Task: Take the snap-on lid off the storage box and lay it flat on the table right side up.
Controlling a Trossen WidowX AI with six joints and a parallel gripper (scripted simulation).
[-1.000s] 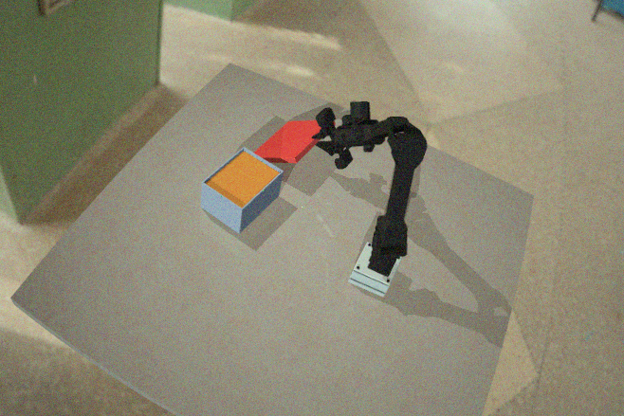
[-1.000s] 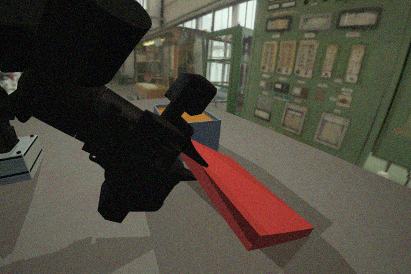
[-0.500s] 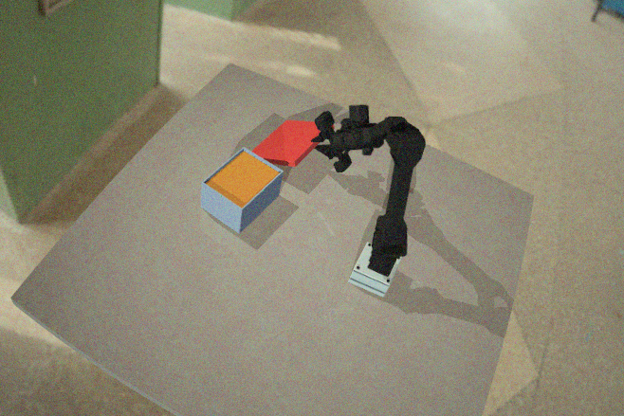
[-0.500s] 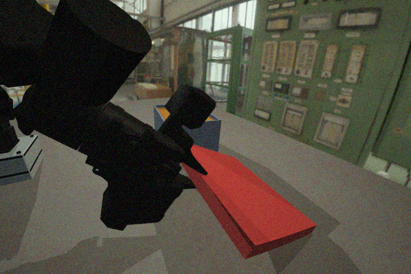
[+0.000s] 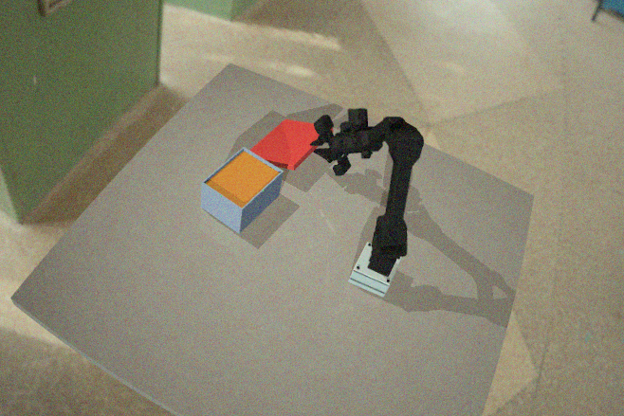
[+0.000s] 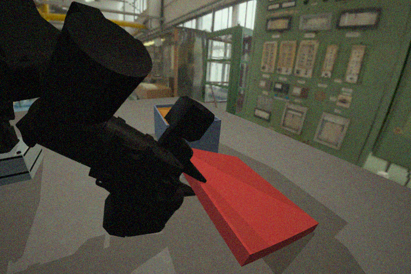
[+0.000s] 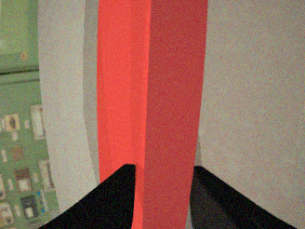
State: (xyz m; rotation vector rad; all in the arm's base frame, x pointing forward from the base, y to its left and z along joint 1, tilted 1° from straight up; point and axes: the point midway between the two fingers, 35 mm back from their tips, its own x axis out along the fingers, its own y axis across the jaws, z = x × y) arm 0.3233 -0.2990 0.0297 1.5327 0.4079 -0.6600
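Right now my gripper tip is 80 mm short of the red lid, 30 mm above it and 10 mm to the left of it. The rest, counted from my gripper tip: blue storage box: 260 mm to the left, 110 mm ahead, 20 mm below.
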